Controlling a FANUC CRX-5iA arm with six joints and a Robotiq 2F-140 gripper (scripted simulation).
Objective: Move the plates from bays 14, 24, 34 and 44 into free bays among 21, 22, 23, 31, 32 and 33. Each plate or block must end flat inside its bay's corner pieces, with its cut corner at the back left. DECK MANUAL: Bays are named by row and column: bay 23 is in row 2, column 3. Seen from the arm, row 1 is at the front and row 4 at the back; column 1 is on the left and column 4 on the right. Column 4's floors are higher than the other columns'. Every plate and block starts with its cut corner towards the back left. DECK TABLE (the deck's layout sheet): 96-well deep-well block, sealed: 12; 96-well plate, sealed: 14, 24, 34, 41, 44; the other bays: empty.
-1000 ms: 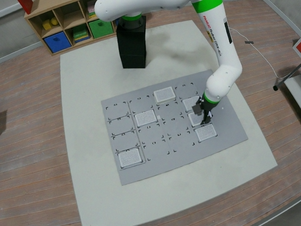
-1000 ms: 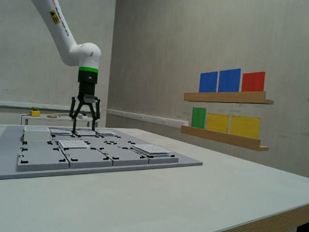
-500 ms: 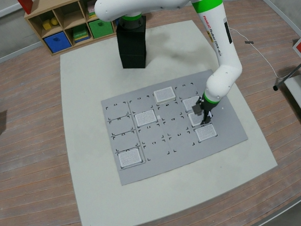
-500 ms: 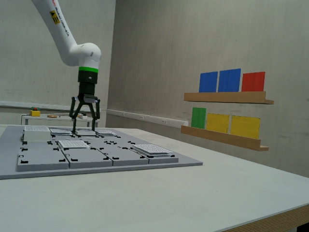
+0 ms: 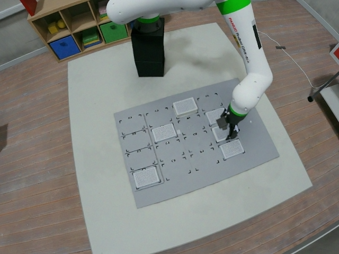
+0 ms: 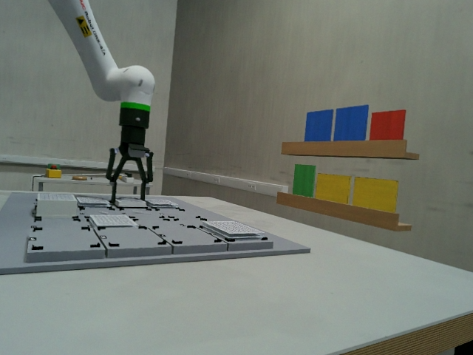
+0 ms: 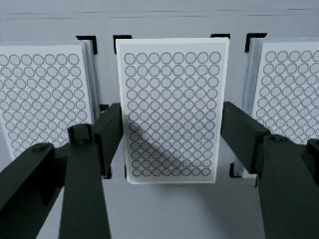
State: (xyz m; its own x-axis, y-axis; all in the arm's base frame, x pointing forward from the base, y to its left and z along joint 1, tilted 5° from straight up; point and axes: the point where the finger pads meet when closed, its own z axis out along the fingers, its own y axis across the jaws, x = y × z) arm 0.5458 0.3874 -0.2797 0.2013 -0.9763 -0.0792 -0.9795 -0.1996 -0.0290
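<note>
Now: the sealed plate 100 mm ahead of my hand, 30 mm below it and 20 mm to the left of it. The rest, counted from my hand: sealed deep-well block 200 mm to the right, 180 mm behind, 10 mm below.
</note>
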